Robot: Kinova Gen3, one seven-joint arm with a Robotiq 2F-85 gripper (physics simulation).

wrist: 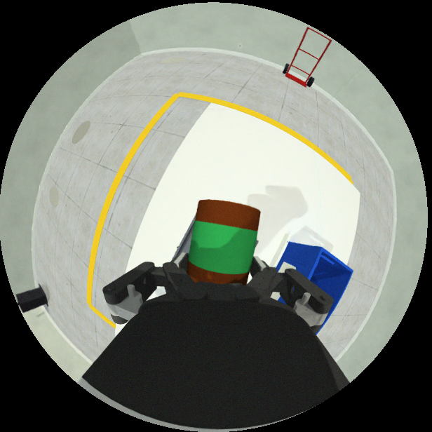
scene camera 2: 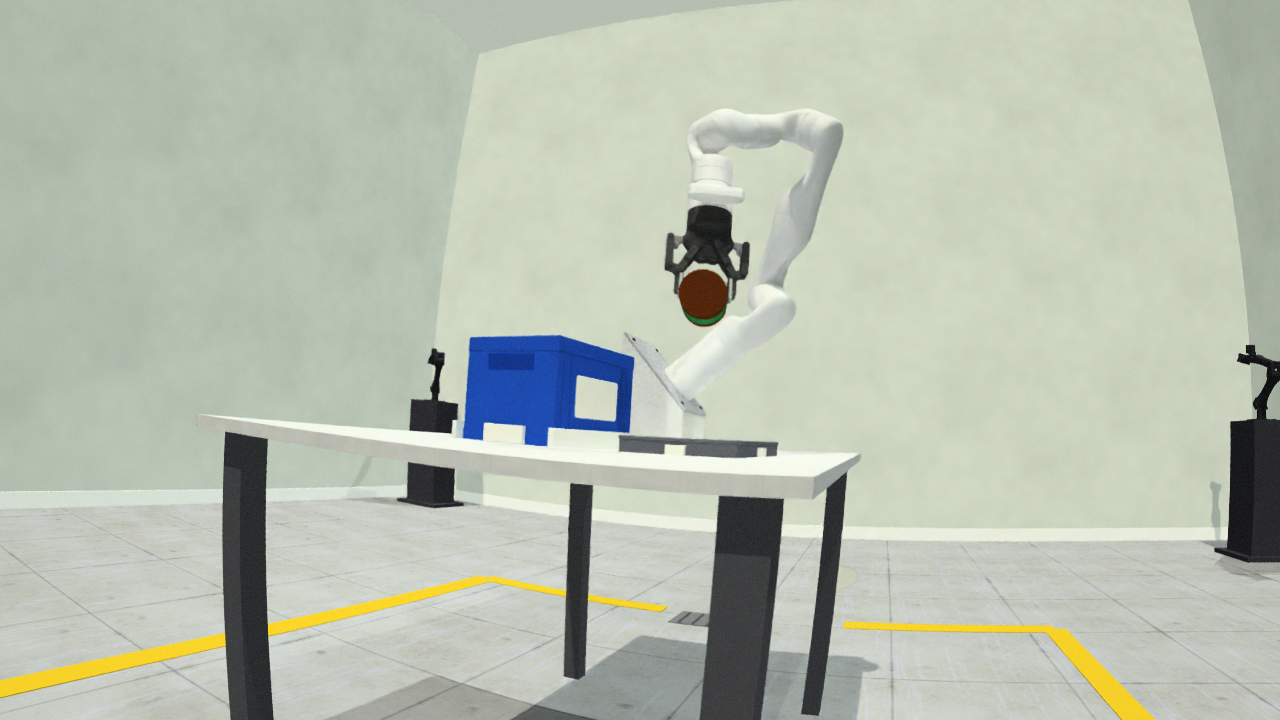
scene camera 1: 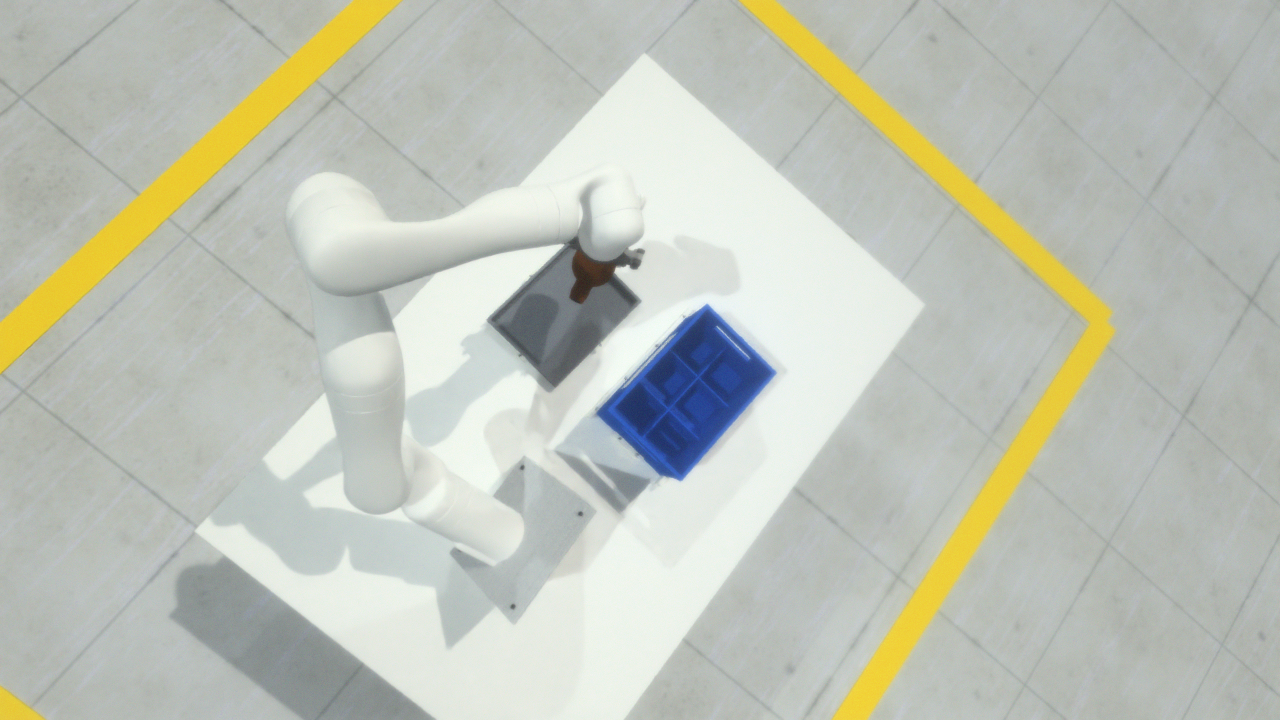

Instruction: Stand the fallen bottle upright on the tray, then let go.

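Pixels of known places: arm's base, origin of its link: (scene camera 2: pixel 677 385) (scene camera 1: pixel 502 535).
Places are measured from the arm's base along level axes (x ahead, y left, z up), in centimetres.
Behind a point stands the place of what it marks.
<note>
The brown bottle (scene camera 1: pixel 590 268) @[x 43.3, y 18.3, z 12.8 cm] (scene camera 2: pixel 702 293) @[x 53.2, y 20.6, z 9.4 cm] (wrist: pixel 225 245) with a green label is held in the air, lying roughly level. In scene camera 2 its round base faces the camera; in scene camera 1 its neck points down the picture, over the tray. My gripper (scene camera 2: pixel 705 291) @[x 46.9, y 19.0, z 9.8 cm] (wrist: pixel 219 262) points down and is shut on the bottle's body, one finger on each side. In scene camera 1 the wrist hides most of it. The dark grey tray (scene camera 1: pixel 554 353) @[x 32.0, y 14.4, z -14.2 cm] (scene camera 2: pixel 698 445) @[x 52.8, y 20.9, z -13.1 cm] lies on the table well below the bottle. In the wrist view the bottle hides most of the tray.
A tall blue crate (scene camera 1: pixel 640 445) @[x 27.8, y -9.4, z -2.8 cm] (scene camera 2: pixel 510 394) @[x 55.0, y -10.4, z -6.8 cm] (wrist: pixel 301 252) with inner dividers stands beside the tray on the white table (scene camera 1: pixel 805 268) @[x 83.1, y -15.2, z -14.7 cm] (scene camera 2: pixel 358 443) @[x 96.1, y -4.5, z -15.4 cm] (wrist: pixel 225 150). The arm's base plate (scene camera 1: pixel 559 501) @[x 10.7, y -3.4, z 4.6 cm] is at the other end of the tray. A red hand truck (wrist: pixel 296 79) stands far off by the wall.
</note>
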